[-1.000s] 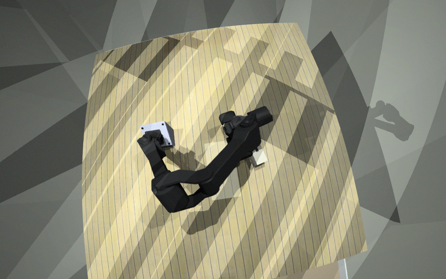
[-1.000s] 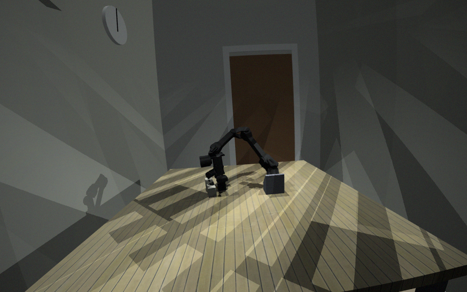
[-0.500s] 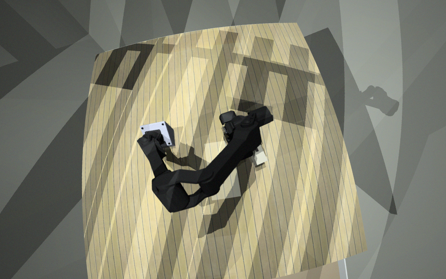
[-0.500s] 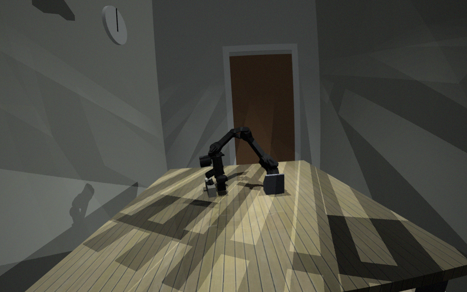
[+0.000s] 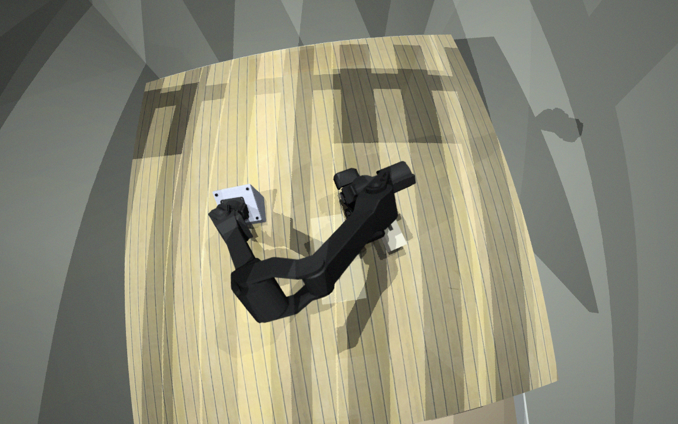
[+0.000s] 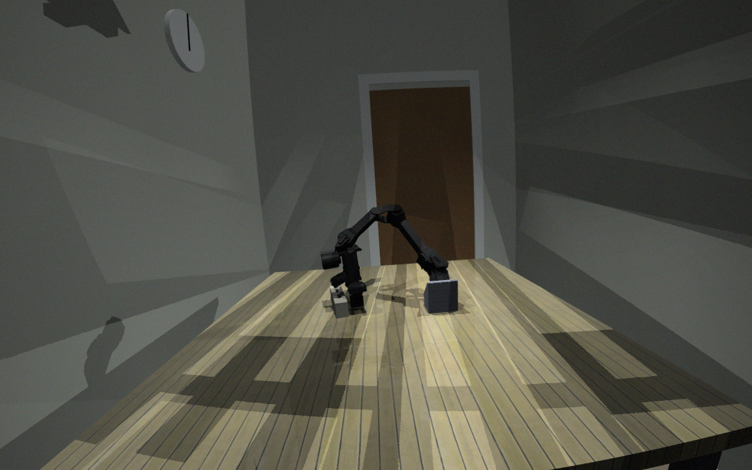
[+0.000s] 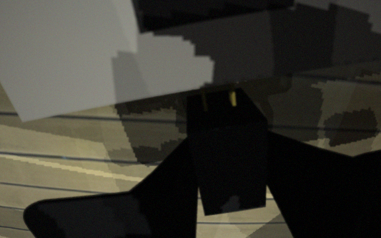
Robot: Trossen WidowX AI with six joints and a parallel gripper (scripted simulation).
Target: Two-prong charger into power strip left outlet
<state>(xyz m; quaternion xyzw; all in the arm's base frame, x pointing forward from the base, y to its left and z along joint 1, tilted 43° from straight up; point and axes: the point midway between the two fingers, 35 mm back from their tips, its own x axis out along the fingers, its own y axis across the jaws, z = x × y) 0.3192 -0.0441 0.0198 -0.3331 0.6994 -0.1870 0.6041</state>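
The two-prong charger is 20 mm ahead of my gripper tip and 10 mm above it.
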